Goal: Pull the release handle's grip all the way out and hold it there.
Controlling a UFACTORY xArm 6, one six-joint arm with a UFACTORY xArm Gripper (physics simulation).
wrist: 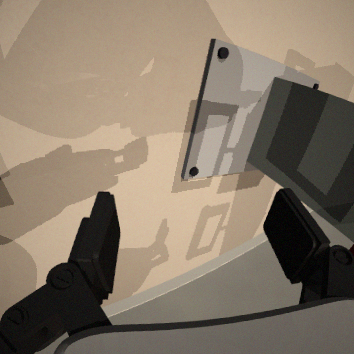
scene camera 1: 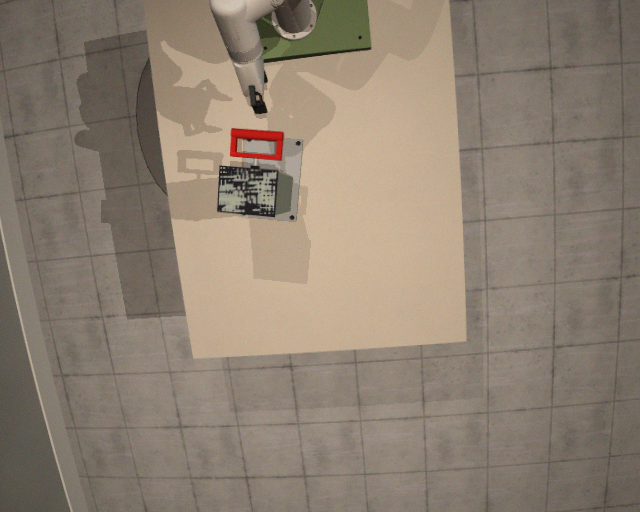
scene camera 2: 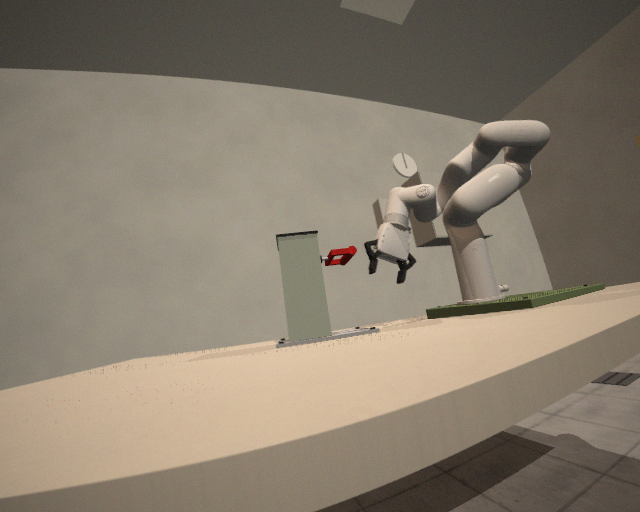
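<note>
The red release handle (scene camera 1: pixel 257 134) (scene camera 2: pixel 350 250) is a rectangular frame with a thick grip bar. It stands out from the upper part of the grey-green housing (scene camera 1: pixel 247 191) (scene camera 2: pixel 304 288) (wrist: pixel 312 135) on a short pale rod, with a small gap between frame and housing. In the wrist view a red sliver shows at the right edge. My gripper (scene camera 1: pixel 259 104) (scene camera 2: pixel 386 276) (wrist: pixel 196 210) is wide open and empty. It is apart from the handle, on the arm-base side of the grip bar, with its fingers pointing down and fingertips a little lower than the handle in scene camera 2.
The housing stands on a grey base plate (scene camera 1: pixel 296 184) (scene camera 2: pixel 354 334) (wrist: pixel 222 80) with dark bolts, on the beige table (scene camera 1: pixel 373 213) (scene camera 2: pixel 320 384). The green mounting plate (scene camera 1: pixel 341 32) (scene camera 2: pixel 555 297) of the arm lies behind the gripper. The table's left edge is near the housing in scene camera 1.
</note>
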